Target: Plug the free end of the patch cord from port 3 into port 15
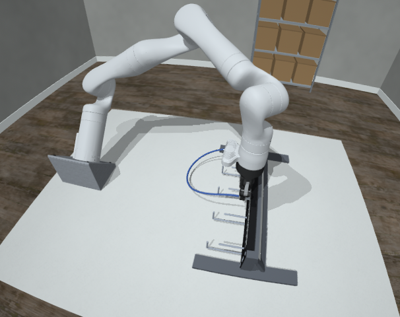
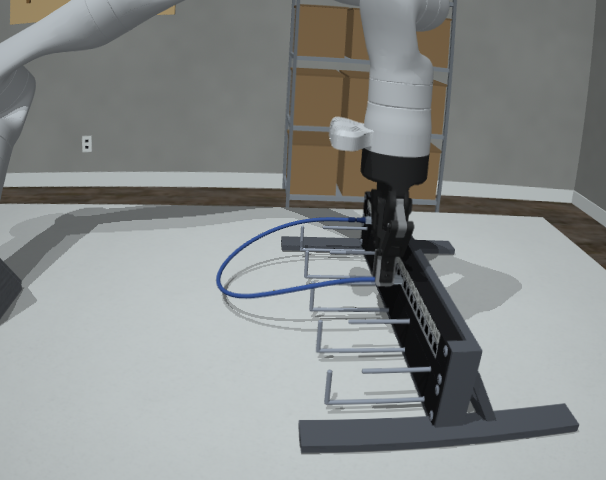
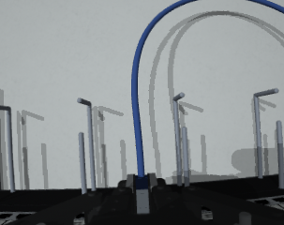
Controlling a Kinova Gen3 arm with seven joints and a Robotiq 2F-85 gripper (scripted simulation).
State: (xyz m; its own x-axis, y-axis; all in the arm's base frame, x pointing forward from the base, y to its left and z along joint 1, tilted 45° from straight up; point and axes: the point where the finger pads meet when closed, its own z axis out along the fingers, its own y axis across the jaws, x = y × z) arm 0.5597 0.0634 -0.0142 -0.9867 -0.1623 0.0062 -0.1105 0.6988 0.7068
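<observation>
Right now the plug is 1 cm below my hand and 1 cm ahead of it.
</observation>
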